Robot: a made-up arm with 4 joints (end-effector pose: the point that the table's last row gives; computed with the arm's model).
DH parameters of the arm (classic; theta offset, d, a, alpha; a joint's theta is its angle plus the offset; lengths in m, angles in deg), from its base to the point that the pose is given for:
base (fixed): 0 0 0 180
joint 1: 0 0.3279 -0.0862 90
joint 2: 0 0.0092 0.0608 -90
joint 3: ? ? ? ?
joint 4: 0 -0.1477 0.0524 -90
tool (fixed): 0 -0.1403 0 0
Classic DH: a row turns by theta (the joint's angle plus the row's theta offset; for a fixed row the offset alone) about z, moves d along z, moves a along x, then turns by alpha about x.
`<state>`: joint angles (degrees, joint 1 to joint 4).
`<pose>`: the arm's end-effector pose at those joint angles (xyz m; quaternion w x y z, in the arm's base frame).
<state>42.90 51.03 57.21 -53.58</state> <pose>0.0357 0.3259 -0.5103 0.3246 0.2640 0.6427 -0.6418</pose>
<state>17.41 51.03 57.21 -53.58</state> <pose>-0.1080 0.3095 -0.5103 0.4582 0.1157 0.6851 -0.5544</pose>
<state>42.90 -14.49 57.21 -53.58</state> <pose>0.2043 0.1692 -0.5031 0.6250 0.3568 0.1754 -0.6718</pose>
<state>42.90 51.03 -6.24 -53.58</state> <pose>-0.1602 0.3311 -0.3286 0.5882 0.2878 0.7358 -0.1726</pose>
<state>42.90 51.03 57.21 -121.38</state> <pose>0.1443 0.2998 -0.3861 0.0890 -0.5771 -0.7145 0.3855</pose>
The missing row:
joint 3: 0 0.0744 -0.125 -90
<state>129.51 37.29 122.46 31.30</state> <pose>-0.0259 0.0690 -0.5755 0.4500 0.1879 -0.4575 0.7436</pose>
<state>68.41 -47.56 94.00 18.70</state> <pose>0.0994 -0.1718 -0.3013 0.0742 -0.0588 -0.4107 -0.9068</pose>
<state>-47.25 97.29 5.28 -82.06</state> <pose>-0.2731 -0.0304 -0.1296 0.0235 -0.4059 0.9128 -0.0396</pose>
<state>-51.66 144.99 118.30 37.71</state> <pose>-0.1552 -0.2975 -0.3112 0.2648 -0.9525 -0.0023 0.1507</pose>
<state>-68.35 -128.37 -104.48 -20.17</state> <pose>0.1823 0.0582 -0.2289 0.1767 -0.3509 -0.8378 0.3790</pose>
